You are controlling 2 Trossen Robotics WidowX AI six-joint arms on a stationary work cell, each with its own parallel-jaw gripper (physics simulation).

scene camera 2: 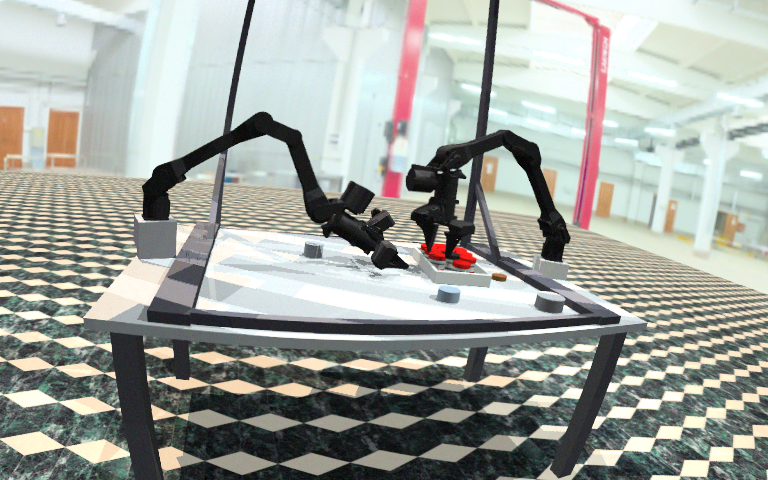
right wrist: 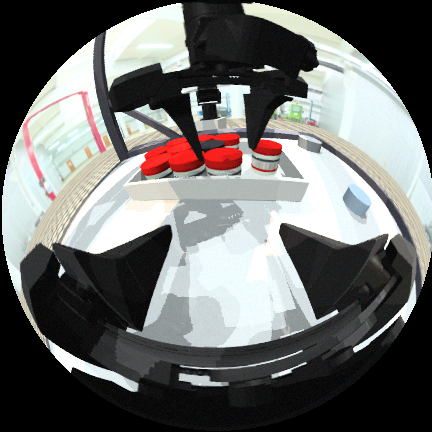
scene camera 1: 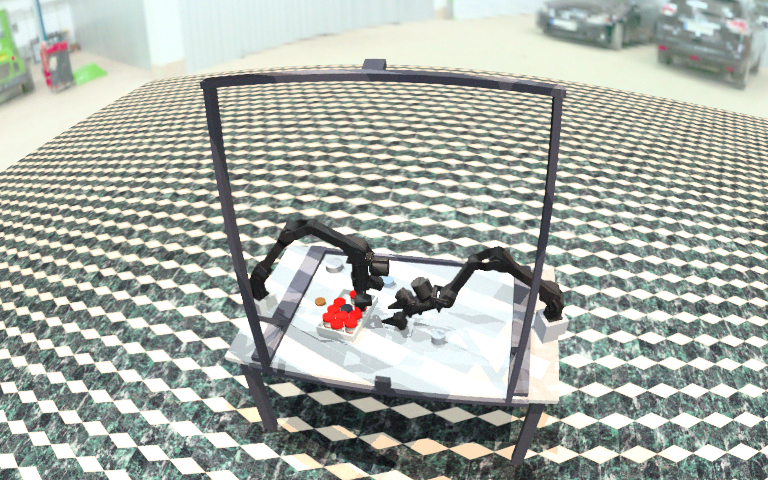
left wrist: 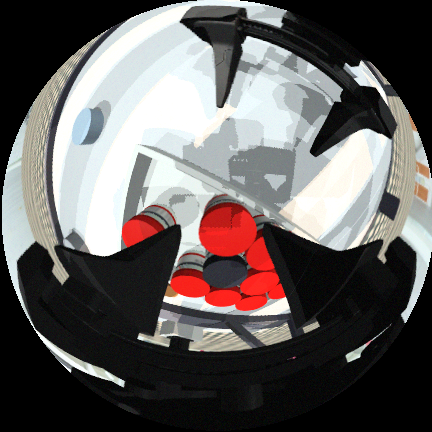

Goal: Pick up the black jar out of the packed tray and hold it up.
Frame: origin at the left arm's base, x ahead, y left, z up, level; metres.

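Seen in the pictures: left gripper, fingertip midpoint: (scene camera 2: 437, 254) (right wrist: 227, 153) (left wrist: 222, 229); right gripper, fingertip midpoint: (scene camera 2: 402, 260) (right wrist: 226, 229) (scene camera 1: 384, 314) (left wrist: 270, 128); left arm's base, origin of the base link: (scene camera 2: 551, 259) (right wrist: 209, 118) (scene camera 1: 259, 294) (left wrist: 179, 338); right arm's base, origin of the base link: (scene camera 2: 154, 217) (scene camera 1: 552, 315).
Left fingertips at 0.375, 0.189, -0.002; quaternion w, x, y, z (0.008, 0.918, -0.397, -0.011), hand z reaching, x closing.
Offsets run from my left fingertips to a thing's top centre, as dx, dy, dz.
The black jar {-0.039, -0.042, -0.001} (scene camera 1: 346, 308) (left wrist: 225, 271) (right wrist: 212, 145) stands in the pale tray {-0.039, -0.039, -0.017} (scene camera 1: 337, 335) (scene camera 2: 461, 278) (right wrist: 215, 190), packed among several red-lidded jars {-0.001, -0.007, -0.001} (left wrist: 227, 232) (right wrist: 223, 159). In scene camera 2 I cannot make the black jar out behind fingers and red lids. My left gripper (scene camera 2: 440, 253) (left wrist: 222, 229) (right wrist: 227, 153) is open and points down over the tray, its fingertips near the lids, with nothing held. In the left wrist view the black lid shows between its fingers, below a nearer red lid. My right gripper (scene camera 1: 386, 314) (left wrist: 270, 128) (right wrist: 226, 229) is open and empty, low beside the tray.
A blue cylinder {-0.031, +0.210, -0.026} (scene camera 1: 388, 280) (scene camera 2: 448, 294) (left wrist: 89, 126) (right wrist: 357, 200) and a grey cylinder {-0.282, +0.172, -0.020} (scene camera 1: 334, 266) (scene camera 2: 549, 302) stand near one long table edge. A small brown disc {-0.181, -0.037, -0.038} (scene camera 1: 320, 301) (scene camera 2: 498, 276) lies beside the tray. Another short cylinder {+0.317, +0.034, -0.015} (scene camera 1: 438, 337) (scene camera 2: 313, 249) stands beyond the right gripper.
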